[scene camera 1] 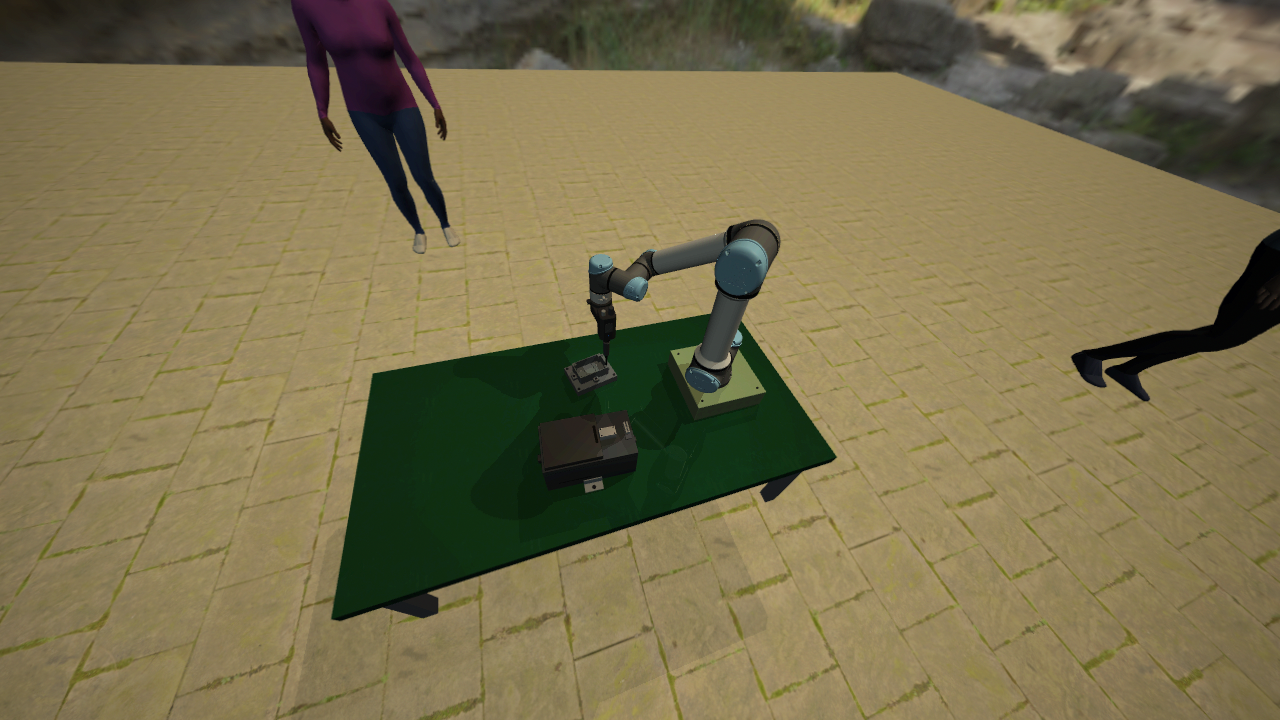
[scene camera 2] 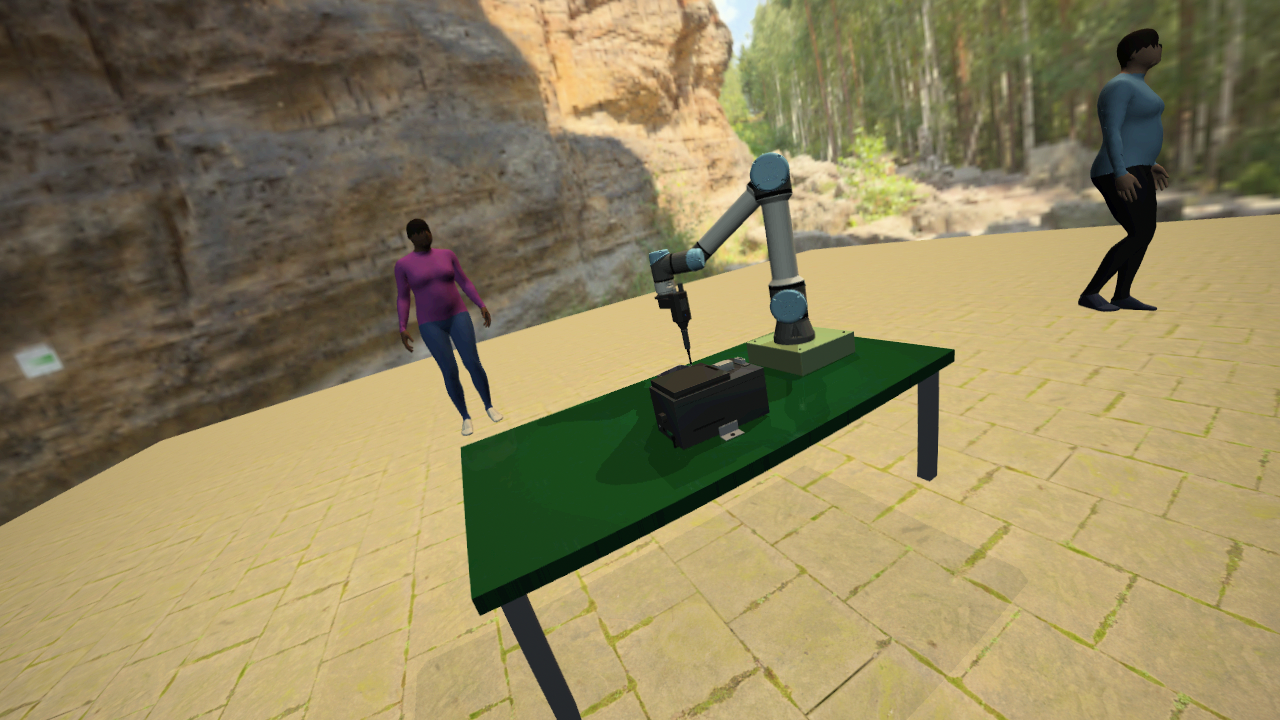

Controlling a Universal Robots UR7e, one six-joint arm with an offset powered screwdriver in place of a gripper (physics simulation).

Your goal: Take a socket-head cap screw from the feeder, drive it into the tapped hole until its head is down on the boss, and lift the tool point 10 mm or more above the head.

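Note:
The screwdriver (scene camera 1: pixel 606 361) (scene camera 2: pixel 690 360) points down from the arm's wrist. In scene camera 1 its tip is at the right corner of the grey housing (scene camera 1: pixel 580 385), which has a raised rectangular rim. Whether the tip touches the boss there is too small to tell. In scene camera 2 the tip ends behind the feeder, and the housing is hidden. The dark box-shaped feeder (scene camera 1: pixel 572 443) (scene camera 2: pixel 716 407) stands in front of the housing, with a light plate on its top right. No screw can be made out at the tip, in the hole or at the feeder.
The arm stands on a pale green base block (scene camera 1: pixel 733 398) (scene camera 2: pixel 819 355) at the right of the green table (scene camera 1: pixel 429 501) (scene camera 2: pixel 554 510). A person in a purple top (scene camera 1: pixel 371 62) (scene camera 2: pixel 438 286) stands beyond the table. Another person (scene camera 1: pixel 1226 313) (scene camera 2: pixel 1132 134) is off to the right.

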